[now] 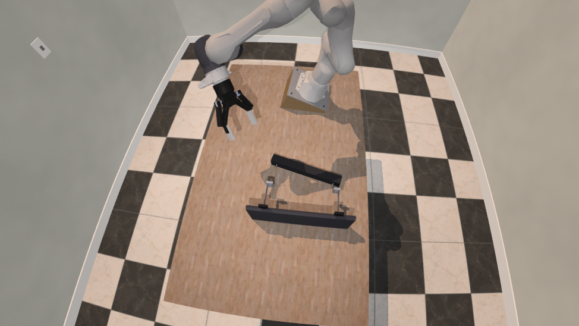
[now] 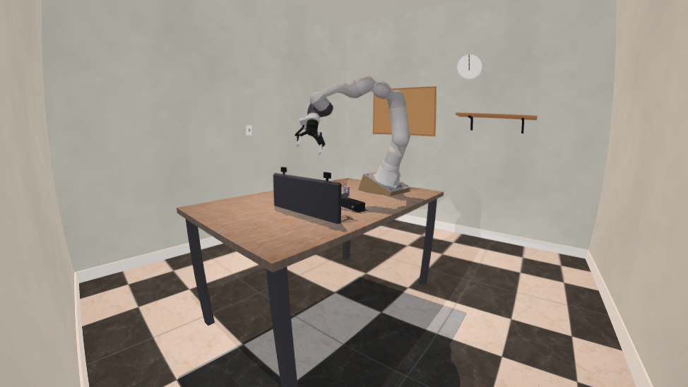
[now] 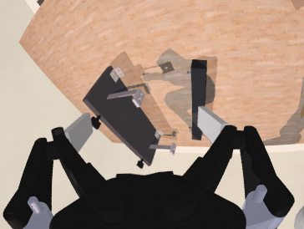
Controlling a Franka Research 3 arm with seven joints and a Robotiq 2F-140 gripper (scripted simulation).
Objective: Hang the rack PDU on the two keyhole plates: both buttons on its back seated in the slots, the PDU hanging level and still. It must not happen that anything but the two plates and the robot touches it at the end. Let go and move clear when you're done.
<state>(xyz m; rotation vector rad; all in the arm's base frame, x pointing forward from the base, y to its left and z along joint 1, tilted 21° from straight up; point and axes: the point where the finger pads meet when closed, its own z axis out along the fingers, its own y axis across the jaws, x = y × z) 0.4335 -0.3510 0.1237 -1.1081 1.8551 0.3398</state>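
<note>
The rack PDU is 60 mm ahead of my hand, 270 mm to the left of it and 270 mm below it. The rest, counted from my hand: dark upright panel (300 mm ahead, 260 mm to the left, 210 mm below).
</note>
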